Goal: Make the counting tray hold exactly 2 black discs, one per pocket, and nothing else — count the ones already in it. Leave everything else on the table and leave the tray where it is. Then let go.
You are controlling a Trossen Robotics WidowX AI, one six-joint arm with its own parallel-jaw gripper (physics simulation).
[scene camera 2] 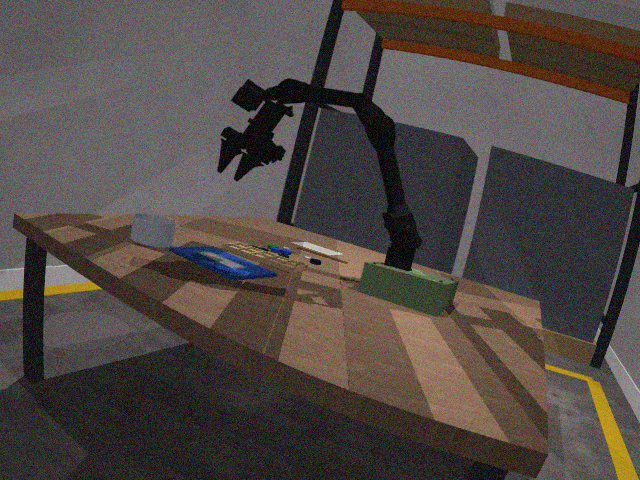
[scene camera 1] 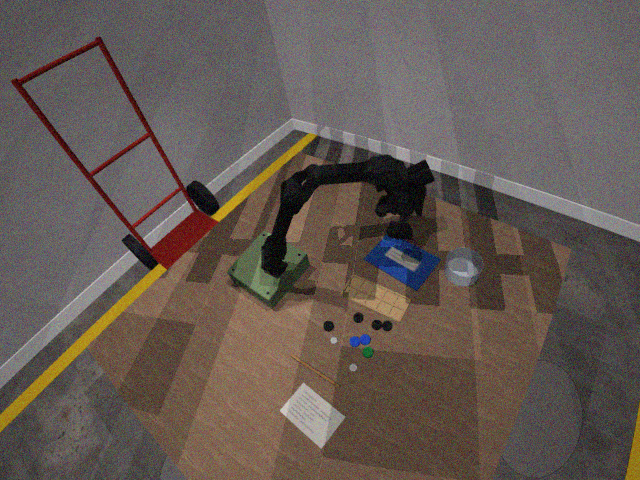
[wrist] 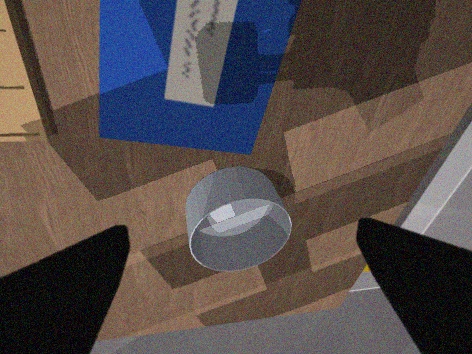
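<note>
The counting tray (scene camera 1: 392,305) (scene camera 2: 292,263) (wrist: 17,112) is a flat tan tray with a grid of pockets; no disc shows in it in scene camera 1, though shadow crosses its left part. Near it on the table lie black discs: one disc (scene camera 1: 328,326) at the left, another disc (scene camera 1: 358,317) closer to the tray, and two discs (scene camera 1: 376,324) (scene camera 1: 387,325) side by side. My gripper (scene camera 1: 400,212) (scene camera 2: 228,174) (wrist: 245,232) is open and empty, high above the table on the blue board's side, away from the tray and discs.
A blue board (scene camera 1: 377,254) (scene camera 2: 263,273) (wrist: 125,120) with a pale label lies beside the tray. A clear round cup (scene camera 1: 463,267) (scene camera 2: 153,230) (wrist: 239,220) stands beyond it. Blue discs (scene camera 1: 354,341), a green disc (scene camera 1: 367,352), white discs (scene camera 1: 333,340), a thin stick (scene camera 1: 313,369) and paper (scene camera 1: 312,414) lie nearby.
</note>
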